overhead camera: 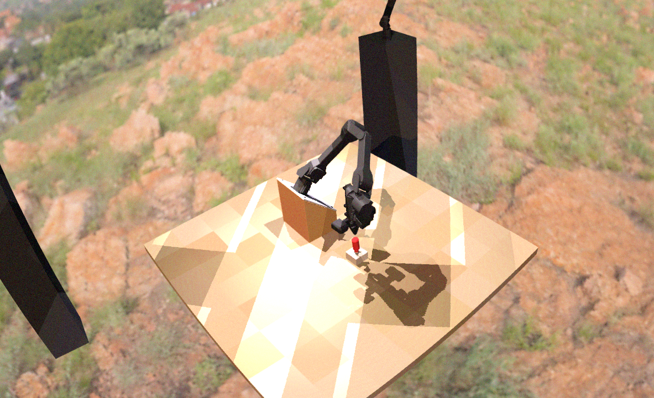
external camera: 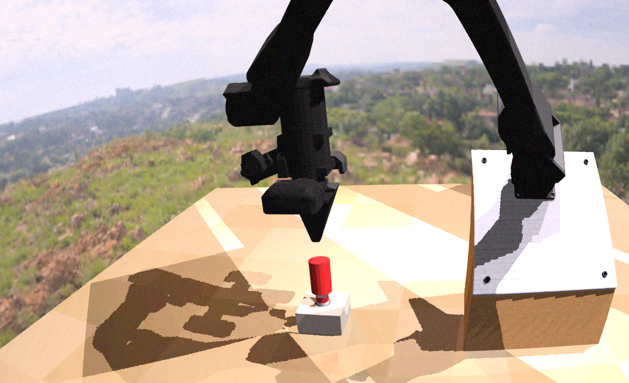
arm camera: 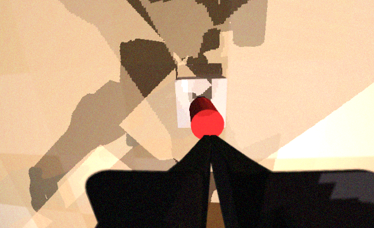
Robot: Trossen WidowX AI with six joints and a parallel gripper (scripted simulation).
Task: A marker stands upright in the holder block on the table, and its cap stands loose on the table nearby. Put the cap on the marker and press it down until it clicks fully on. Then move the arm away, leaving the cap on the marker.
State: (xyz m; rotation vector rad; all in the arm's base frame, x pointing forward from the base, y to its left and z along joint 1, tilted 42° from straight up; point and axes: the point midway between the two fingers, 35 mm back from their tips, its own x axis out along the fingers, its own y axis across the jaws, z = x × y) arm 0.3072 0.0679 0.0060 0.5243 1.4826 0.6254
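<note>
My gripper tip is now 50 mm above the red marker cap.
</note>
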